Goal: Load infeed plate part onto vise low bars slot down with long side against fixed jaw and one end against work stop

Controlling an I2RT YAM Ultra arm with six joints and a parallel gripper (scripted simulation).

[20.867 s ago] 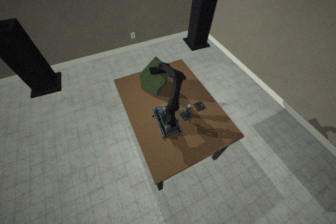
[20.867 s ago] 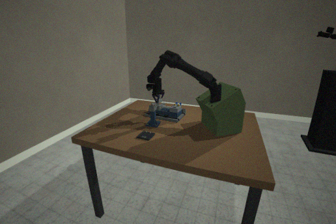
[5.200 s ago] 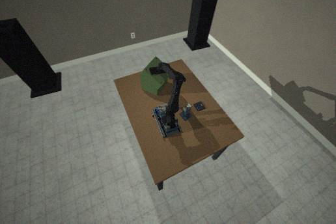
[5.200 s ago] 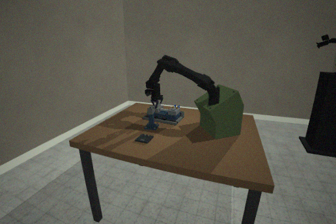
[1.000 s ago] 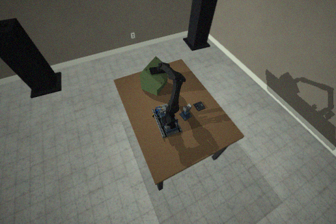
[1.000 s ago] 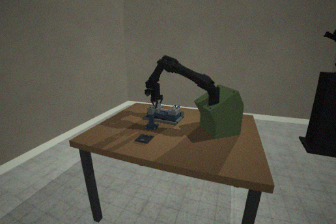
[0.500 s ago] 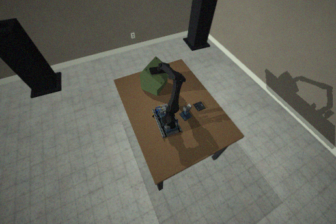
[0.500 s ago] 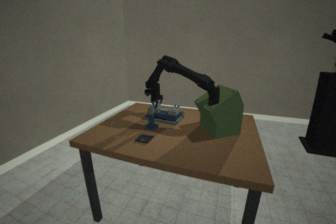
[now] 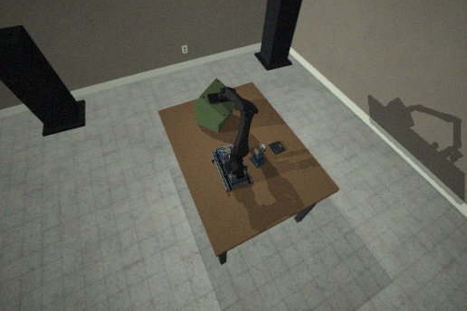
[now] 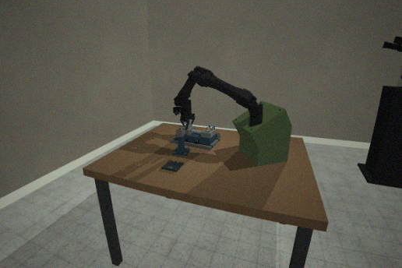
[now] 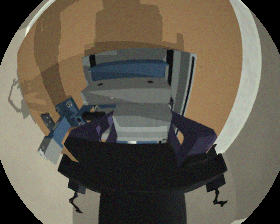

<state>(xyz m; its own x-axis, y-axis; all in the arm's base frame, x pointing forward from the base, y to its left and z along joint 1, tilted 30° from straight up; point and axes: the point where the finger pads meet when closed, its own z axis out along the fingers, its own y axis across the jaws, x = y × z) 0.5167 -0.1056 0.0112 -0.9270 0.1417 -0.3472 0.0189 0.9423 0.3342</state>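
Now: the part right at my hand. The rest, counted from my hand: vise (70 mm behind, 20 mm to the left, 50 mm below); then infeed plate (110 mm behind, 390 mm to the left, 90 mm below).
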